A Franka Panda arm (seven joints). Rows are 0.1 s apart.
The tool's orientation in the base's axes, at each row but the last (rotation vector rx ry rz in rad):
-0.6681 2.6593 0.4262
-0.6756 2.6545 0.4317
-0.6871 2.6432 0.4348
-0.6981 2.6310 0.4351
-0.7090 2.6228 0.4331
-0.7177 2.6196 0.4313
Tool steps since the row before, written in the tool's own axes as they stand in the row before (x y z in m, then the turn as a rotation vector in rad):
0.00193 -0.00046 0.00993 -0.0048 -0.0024 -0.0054
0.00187 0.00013 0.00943 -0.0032 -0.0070 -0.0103
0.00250 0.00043 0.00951 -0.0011 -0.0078 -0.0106
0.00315 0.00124 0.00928 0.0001 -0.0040 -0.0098
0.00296 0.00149 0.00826 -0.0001 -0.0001 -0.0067
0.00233 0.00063 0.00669 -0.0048 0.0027 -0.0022
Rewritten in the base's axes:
0.00135 0.00254 -0.00971 0.0037 -0.0021 0.0063
0.00097 0.00292 -0.00911 0.0034 -0.0085 0.0091
0.00037 0.00298 -0.00937 0.0020 -0.0101 0.0083
-0.00057 0.00332 -0.00928 -0.0007 -0.0071 0.0078
-0.00080 0.00320 -0.00827 -0.0018 -0.0026 0.0059
-0.00028 0.00213 -0.00678 0.0017 0.0034 0.0046

